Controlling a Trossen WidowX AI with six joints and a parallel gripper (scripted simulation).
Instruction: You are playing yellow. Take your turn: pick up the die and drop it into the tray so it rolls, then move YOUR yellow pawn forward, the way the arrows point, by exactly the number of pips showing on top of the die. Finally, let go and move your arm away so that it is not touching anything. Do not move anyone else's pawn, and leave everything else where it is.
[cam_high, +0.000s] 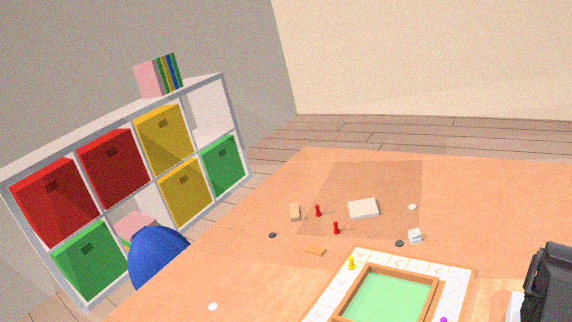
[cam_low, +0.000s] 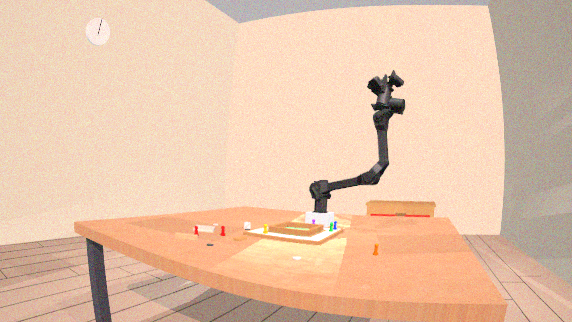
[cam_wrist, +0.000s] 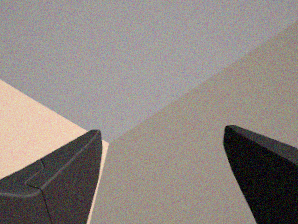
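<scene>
The white die lies 260 mm ahead of my gripper tip, 550 mm to the right of it and 690 mm below it. Round my gripper tip: purple pawn 160 mm ahead, 300 mm to the right, 670 mm below; green pawn 220 mm ahead, 220 mm to the right, 670 mm below; blue pawn 170 mm ahead, 210 mm to the right, 670 mm below.
</scene>
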